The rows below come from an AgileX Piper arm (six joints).
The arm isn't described. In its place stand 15 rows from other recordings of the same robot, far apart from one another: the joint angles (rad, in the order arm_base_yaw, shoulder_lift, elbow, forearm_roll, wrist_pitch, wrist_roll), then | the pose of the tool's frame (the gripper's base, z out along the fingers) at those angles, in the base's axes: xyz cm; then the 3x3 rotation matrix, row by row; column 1 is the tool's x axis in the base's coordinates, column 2 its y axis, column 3 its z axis.
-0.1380, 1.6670, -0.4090, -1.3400, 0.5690, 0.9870 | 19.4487 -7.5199 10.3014; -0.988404 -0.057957 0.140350; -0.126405 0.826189 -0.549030; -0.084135 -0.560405 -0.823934
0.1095, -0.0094, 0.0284, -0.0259, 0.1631, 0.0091 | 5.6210 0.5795 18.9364; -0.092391 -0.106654 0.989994; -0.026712 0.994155 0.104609; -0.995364 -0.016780 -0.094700
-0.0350, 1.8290, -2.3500, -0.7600, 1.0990, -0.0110 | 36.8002 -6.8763 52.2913; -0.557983 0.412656 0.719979; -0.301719 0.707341 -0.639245; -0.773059 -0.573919 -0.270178
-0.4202, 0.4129, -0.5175, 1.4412, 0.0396, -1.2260 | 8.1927 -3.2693 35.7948; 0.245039 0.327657 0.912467; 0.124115 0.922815 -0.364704; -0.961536 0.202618 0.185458
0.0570, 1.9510, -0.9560, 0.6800, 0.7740, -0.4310 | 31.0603 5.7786 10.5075; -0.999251 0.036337 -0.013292; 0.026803 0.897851 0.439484; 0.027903 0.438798 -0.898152
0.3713, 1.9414, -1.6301, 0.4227, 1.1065, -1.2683 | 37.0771 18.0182 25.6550; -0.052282 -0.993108 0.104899; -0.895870 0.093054 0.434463; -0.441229 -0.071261 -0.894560
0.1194, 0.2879, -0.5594, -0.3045, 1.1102, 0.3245 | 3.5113 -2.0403 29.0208; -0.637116 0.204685 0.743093; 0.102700 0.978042 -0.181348; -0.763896 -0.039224 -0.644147
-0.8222, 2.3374, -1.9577, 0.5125, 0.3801, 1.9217 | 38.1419 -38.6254 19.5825; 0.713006 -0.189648 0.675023; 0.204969 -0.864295 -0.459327; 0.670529 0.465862 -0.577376
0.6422, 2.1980, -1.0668, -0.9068, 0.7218, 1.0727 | 30.4141 16.8356 4.5614; -0.914085 -0.232845 0.332013; -0.360310 0.842019 -0.401474; -0.186080 -0.486608 -0.853573
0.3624, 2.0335, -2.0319, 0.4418, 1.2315, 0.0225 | 40.3437 19.2200 32.7113; -0.912659 -0.334213 0.235277; -0.172129 0.836393 0.520402; -0.370710 0.434452 -0.820869
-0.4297, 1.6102, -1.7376, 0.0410, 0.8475, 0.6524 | 33.1520 -14.8846 42.4772; -0.170501 0.644103 0.745695; 0.769090 0.560075 -0.307922; -0.615979 0.521005 -0.590867
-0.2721, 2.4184, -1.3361, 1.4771, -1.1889, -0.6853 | 37.9367 -19.3136 5.8428; -0.092881 0.995527 0.017277; 0.262687 0.041238 -0.963999; -0.960400 -0.084998 -0.265343
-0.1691, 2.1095, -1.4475, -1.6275, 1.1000, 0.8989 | 41.7708 -15.3457 20.9140; -0.924046 0.286940 0.252597; -0.173210 0.274784 -0.945776; -0.340790 -0.917692 -0.204213
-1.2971, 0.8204, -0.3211, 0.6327, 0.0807, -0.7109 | 4.6064 -14.8030 23.3848; -0.199460 0.937328 0.285714; 0.416057 0.344994 -0.841354; -0.887194 -0.048943 -0.458794
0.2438, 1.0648, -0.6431, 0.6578, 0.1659, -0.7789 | 21.3067 6.2468 28.6480; -0.390916 -0.380595 0.838052; -0.227881 0.922178 0.312503; -0.891770 -0.068814 -0.447225
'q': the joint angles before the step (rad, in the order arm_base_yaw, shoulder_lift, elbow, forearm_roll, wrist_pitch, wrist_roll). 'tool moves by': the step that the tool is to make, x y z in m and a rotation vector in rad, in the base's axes. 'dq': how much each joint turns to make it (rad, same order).
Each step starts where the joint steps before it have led.
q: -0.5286, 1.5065, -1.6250, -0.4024, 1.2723, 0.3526
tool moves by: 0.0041, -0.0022, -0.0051, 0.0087, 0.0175, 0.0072
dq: -0.0001, 0.0165, -0.0001, 0.0026, 0.0000, -0.0085
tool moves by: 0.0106, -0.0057, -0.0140, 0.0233, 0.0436, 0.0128
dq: 0.0002, 0.0441, -0.0001, 0.0045, 0.0000, -0.0145
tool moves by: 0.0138, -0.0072, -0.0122, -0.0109, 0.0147, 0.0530
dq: -0.0001, 0.0428, 0.0003, 0.0023, -0.0542, -0.0389
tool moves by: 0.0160, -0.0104, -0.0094, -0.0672, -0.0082, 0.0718
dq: 0.0001, 0.0425, 0.0001, -0.0323, -0.1068, -0.0396
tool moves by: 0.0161, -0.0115, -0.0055, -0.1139, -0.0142, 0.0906
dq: 0.0001, 0.0381, 0.0000, -0.0661, -0.1383, -0.0425
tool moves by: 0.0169, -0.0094, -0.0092, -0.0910, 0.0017, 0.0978
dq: -0.0002, 0.0443, -0.0003, -0.0471, -0.1251, -0.0529
